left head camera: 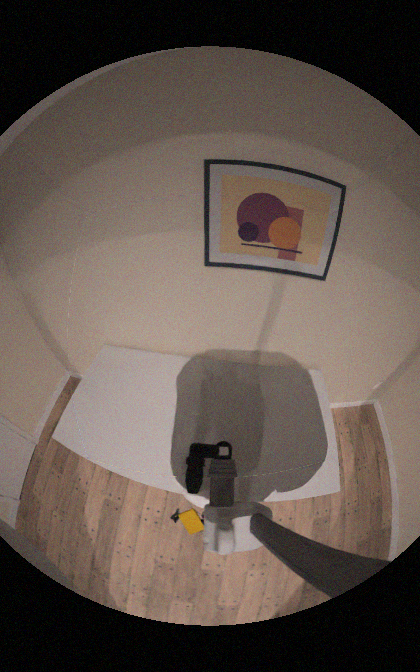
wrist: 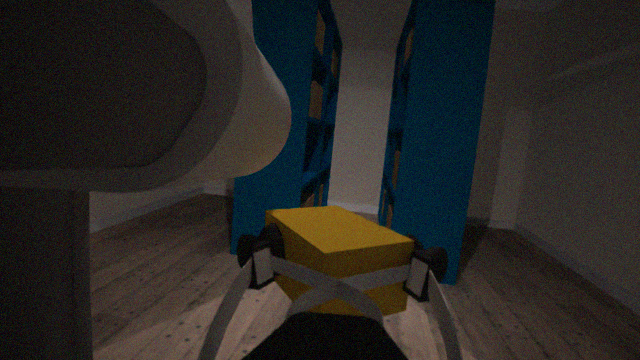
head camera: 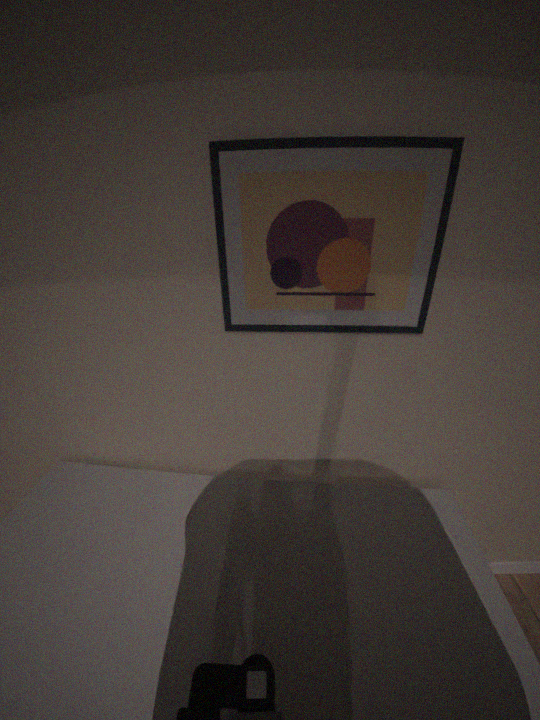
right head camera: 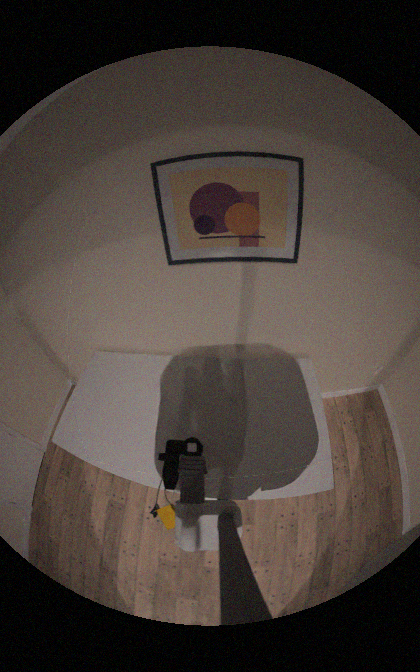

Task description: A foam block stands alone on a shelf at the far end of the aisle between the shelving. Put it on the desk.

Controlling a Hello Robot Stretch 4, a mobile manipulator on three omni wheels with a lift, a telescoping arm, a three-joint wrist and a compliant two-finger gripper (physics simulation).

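Labels:
The framed picture (left head camera: 257,215) is 0.73 m from the lens, and a white desk (left head camera: 134,412) is 0.98 m from the lens. As for the marked spots on the framed picture and the white desk, I see that they are 1.04 m apart.

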